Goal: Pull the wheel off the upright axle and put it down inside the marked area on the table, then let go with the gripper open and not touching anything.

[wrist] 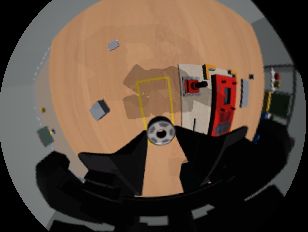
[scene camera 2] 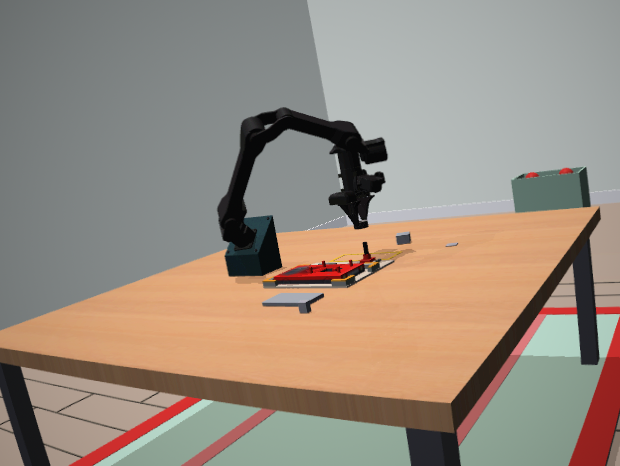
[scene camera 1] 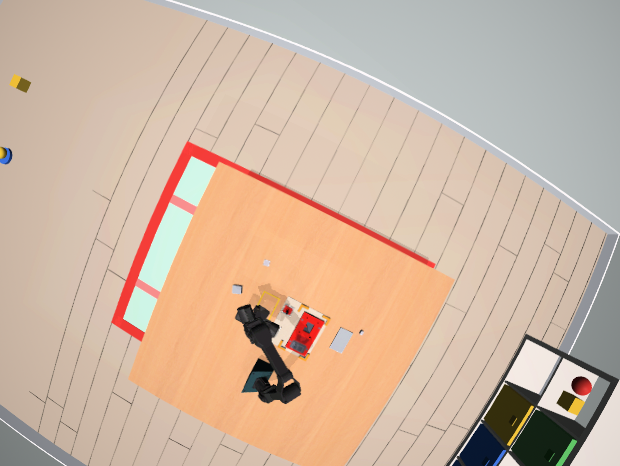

Scene:
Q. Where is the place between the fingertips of my gripper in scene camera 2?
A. At 360,224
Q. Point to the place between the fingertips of my gripper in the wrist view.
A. At 160,130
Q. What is my gripper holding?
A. A wheel.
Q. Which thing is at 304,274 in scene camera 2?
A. A red assembly board.

